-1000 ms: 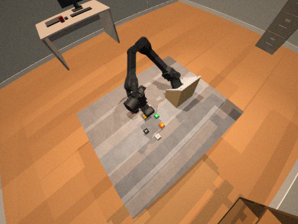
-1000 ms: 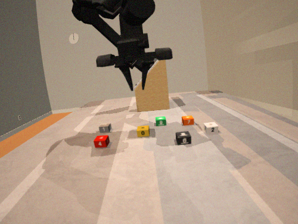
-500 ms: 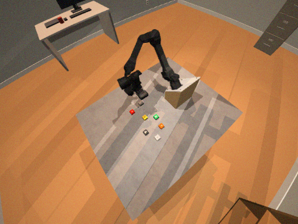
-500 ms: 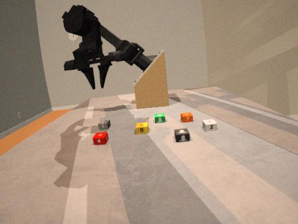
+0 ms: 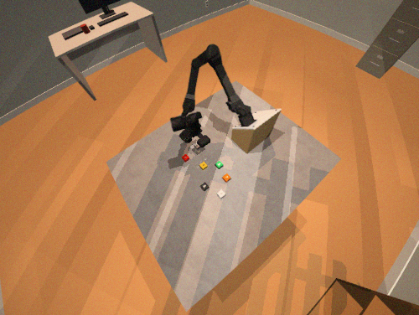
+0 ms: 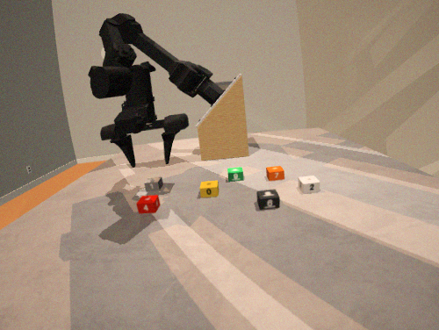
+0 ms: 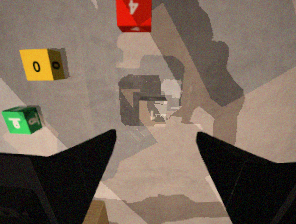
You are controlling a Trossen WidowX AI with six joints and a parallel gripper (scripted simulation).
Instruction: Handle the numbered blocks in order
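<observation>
Right now my gripper tip is 1 cm short of the grey block and 4 cm above it. Also, from my gripper tip: green block 1 cm behind, 18 cm to the left, 4 cm below; yellow block 6 cm ahead, 13 cm to the left, 4 cm below; red block 11 cm ahead, 2 cm to the left, 4 cm below.
</observation>
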